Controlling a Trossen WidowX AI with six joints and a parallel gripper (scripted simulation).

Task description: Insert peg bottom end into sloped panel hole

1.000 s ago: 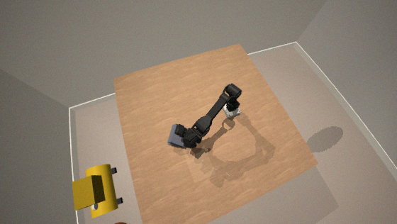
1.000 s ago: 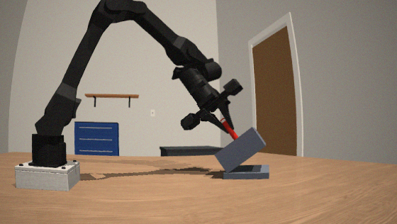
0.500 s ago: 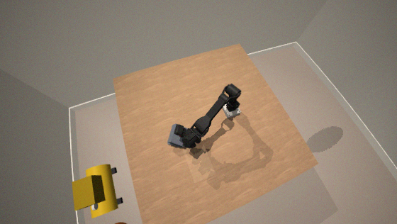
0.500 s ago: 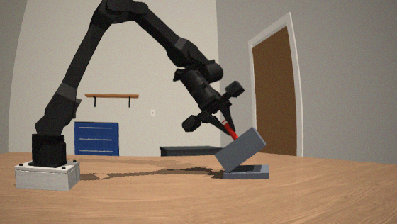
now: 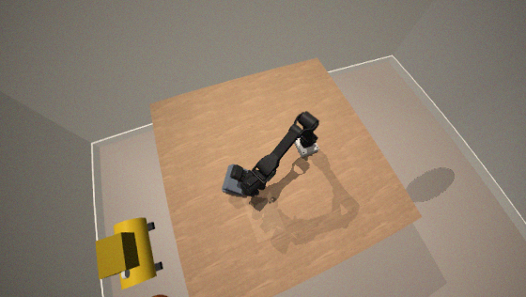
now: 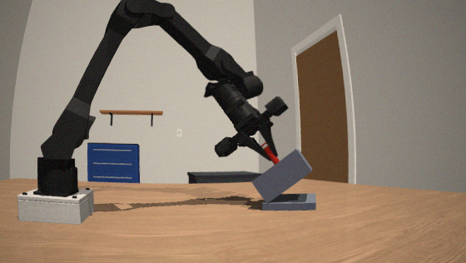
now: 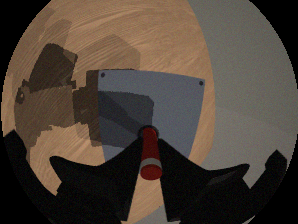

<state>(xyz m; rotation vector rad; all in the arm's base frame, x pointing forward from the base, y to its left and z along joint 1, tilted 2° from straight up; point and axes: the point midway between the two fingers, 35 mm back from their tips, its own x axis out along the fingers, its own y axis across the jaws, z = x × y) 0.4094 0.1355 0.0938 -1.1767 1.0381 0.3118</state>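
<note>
My gripper tip is now 10 mm below the red peg and 10 mm past it. Round my gripper tip: grey sloped panel (40 mm below, 20 mm ahead, 10 mm to the right); then flat grey base (100 mm below, 30 mm ahead, 20 mm to the right).
</note>
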